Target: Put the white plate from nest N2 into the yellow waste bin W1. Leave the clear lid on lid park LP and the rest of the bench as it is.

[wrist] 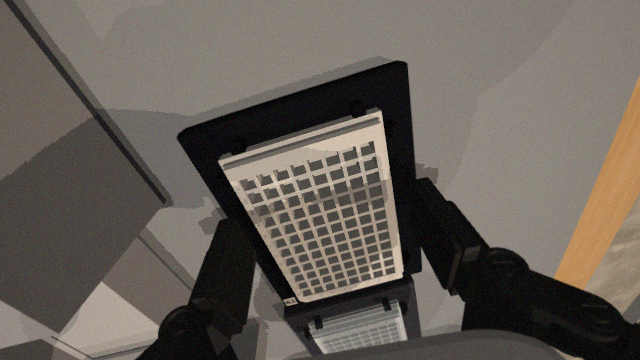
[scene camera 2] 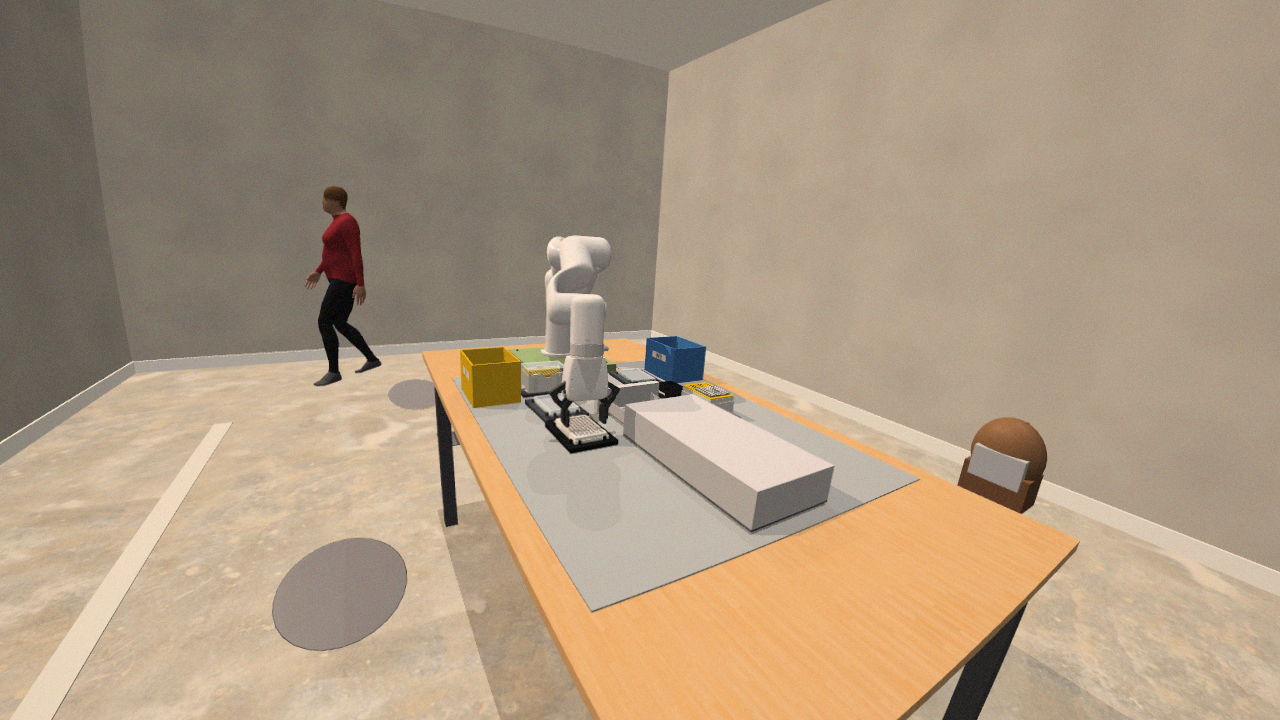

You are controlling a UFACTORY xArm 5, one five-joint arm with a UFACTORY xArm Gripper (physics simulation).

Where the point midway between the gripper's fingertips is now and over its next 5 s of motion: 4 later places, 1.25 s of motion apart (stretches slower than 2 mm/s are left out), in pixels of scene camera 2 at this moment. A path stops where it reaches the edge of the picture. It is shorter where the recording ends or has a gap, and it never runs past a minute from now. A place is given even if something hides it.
My gripper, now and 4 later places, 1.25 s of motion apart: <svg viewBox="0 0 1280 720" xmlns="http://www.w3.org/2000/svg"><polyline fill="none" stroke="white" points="584,424 584,430 586,432 586,405 588,350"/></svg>
